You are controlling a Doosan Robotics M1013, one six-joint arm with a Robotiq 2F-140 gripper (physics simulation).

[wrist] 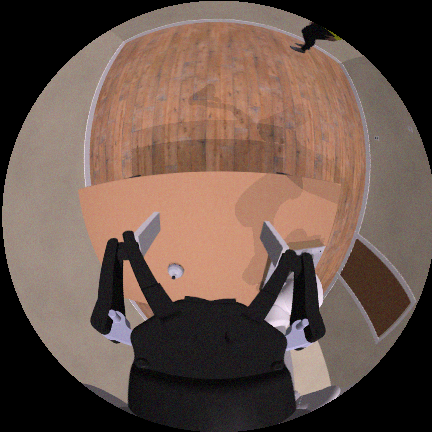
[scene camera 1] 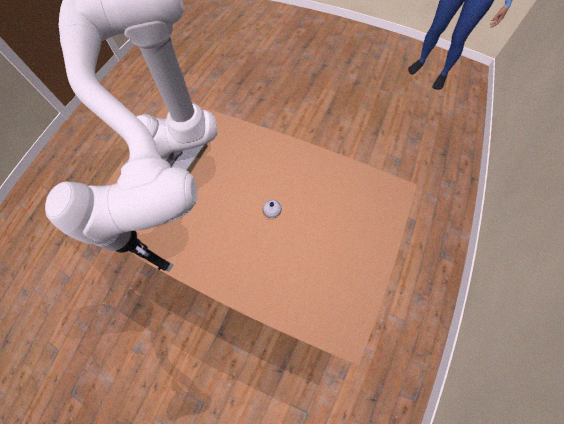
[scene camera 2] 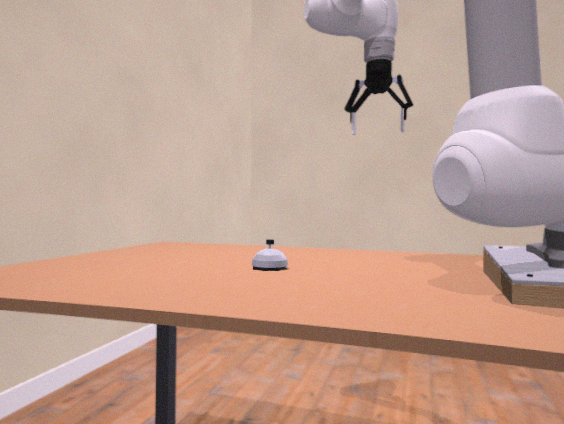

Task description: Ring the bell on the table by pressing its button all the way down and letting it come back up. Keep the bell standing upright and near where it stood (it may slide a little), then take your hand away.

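Places are measured from the arm's base along level axes (x ahead, y left, z up), in metres.
Pixels of known places: gripper, fingertip midpoint: (wrist: 210,225) (scene camera 2: 377,132).
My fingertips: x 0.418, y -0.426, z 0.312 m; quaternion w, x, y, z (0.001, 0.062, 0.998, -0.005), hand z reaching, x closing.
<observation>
Behind a point stands the place of what it marks.
The bell (scene camera 1: 272,209) {x 0.631, y -0.023, z -0.011 m} (scene camera 2: 270,259) {x 0.609, y 0.027, z -0.028 m} (wrist: 176,270) {x 0.605, y -0.031, z -0.018 m} is a small silvery-white dome on a dark base with a black button on a thin stem. It stands upright on the orange-brown table (scene camera 1: 320,280) {x 0.937, y -0.223, z -0.054 m} (scene camera 2: 150,280) {x 0.793, y 0.207, z -0.053 m} (wrist: 210,200) {x 0.427, y -0.357, z -0.053 m}, and its button is up. My gripper (scene camera 2: 378,132) {x 0.418, y -0.426, z 0.312 m} (wrist: 210,225) {x 0.418, y -0.426, z 0.312 m} is open and empty, with its fingers pointing down. It is high above the table and to the right of the bell in scene camera 2. In the wrist view the bell shows below the fingertips, nearer the left finger.
The arm's base plate (scene camera 2: 530,272) {x 0.130, y 0.132, z -0.011 m} is fixed at the table's right side in scene camera 2, with the lower arm (scene camera 2: 500,165) {x 0.193, y 0.238, z 0.155 m} rising from it. A person in blue trousers (scene camera 1: 457,30) stands on the floor, well off the table. A dark-clothed person (wrist: 313,36) shows at the wrist view's top.
</observation>
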